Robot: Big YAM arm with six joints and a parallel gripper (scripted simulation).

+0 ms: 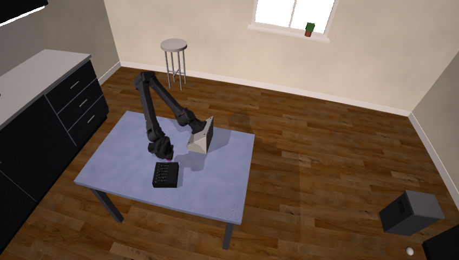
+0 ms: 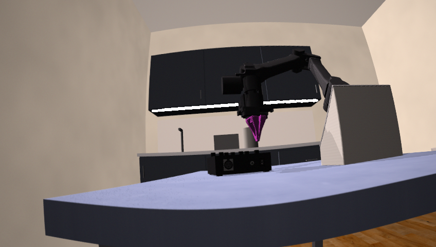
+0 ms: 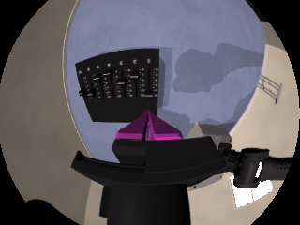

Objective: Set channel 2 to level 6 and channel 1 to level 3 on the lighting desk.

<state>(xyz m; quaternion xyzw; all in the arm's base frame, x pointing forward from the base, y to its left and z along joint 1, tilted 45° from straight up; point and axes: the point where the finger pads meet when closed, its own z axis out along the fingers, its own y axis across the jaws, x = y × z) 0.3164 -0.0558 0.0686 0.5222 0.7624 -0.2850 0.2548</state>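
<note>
My hand is 10 mm short of the fader, 20 mm to the left of it and 40 mm above it.
</note>
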